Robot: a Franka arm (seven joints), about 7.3 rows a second.
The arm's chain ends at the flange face. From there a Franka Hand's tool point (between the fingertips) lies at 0.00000 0.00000 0.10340 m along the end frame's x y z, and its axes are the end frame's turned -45 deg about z.
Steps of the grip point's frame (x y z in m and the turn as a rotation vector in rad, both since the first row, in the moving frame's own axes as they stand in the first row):
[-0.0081, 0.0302, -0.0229, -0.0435, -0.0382, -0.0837]
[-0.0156, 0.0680, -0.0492, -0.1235, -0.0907, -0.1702]
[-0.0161, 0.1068, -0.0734, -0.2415, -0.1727, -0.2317]
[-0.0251, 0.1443, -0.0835, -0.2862, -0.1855, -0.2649]
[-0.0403, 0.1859, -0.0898, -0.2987, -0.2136, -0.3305]
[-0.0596, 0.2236, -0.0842, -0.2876, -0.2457, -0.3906]
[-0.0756, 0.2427, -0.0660, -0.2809, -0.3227, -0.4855]
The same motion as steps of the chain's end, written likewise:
[0.0150, 0.0211, -0.0227, -0.0578, 0.0037, -0.0837]
[0.0333, 0.0438, -0.0480, -0.1515, 0.0232, -0.1702]
[0.0558, 0.0579, -0.0689, -0.2929, 0.0486, -0.2317]
[0.0727, 0.0873, -0.0776, -0.3335, 0.0712, -0.2649]
[0.0909, 0.1250, -0.0830, -0.3623, 0.0602, -0.3305]
[0.1056, 0.1637, -0.0770, -0.3771, 0.0296, -0.3906]
[0.1107, 0.1832, -0.0569, -0.4268, -0.0296, -0.4855]

